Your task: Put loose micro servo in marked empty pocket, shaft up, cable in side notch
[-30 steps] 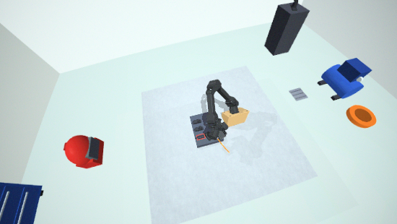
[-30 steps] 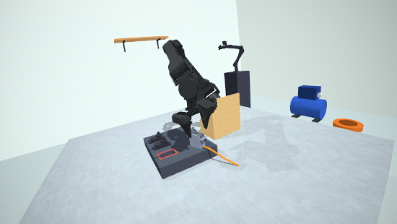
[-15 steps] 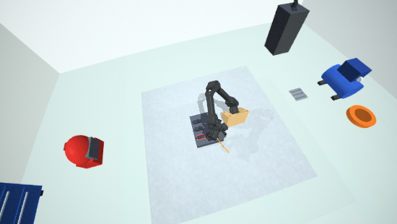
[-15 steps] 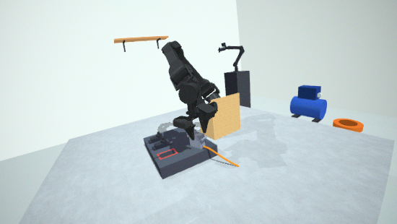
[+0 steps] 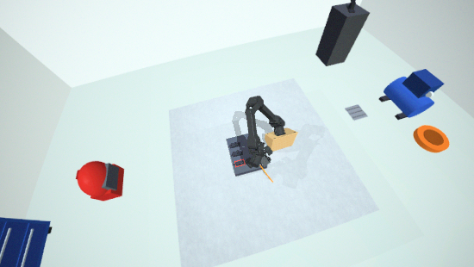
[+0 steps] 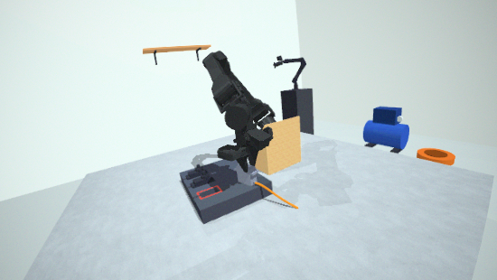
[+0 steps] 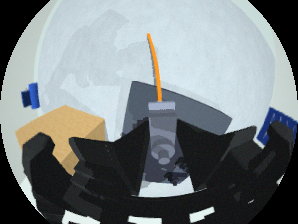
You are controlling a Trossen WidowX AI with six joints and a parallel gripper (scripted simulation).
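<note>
Right now my gripper tip is 120 mm to the left of the dark robot deck, 70 mm above it and 20 mm short of it.
</note>
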